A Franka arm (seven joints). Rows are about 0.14 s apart.
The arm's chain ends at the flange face. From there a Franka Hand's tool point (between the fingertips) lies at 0.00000 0.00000 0.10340 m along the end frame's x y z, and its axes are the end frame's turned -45 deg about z.
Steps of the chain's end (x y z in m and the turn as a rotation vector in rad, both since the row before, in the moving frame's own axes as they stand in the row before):
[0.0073 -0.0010 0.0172 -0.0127 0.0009 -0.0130]
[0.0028 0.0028 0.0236 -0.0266 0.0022 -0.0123]
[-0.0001 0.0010 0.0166 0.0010 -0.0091 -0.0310]
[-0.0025 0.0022 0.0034 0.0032 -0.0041 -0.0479]
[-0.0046 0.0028 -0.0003 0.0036 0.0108 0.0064]
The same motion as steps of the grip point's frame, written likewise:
[0.0050 0.0055 0.0172 -0.0096 -0.0083 -0.0130]
[-0.0018 0.0061 0.0236 -0.0204 -0.0173 -0.0123]
[-0.0014 -0.0001 0.0166 0.0071 -0.0057 -0.0310]
[-0.0034 -0.0007 0.0034 0.0052 -0.0006 -0.0479]
[-0.0042 -0.0007 -0.0003 -0.0051 0.0102 0.0064]

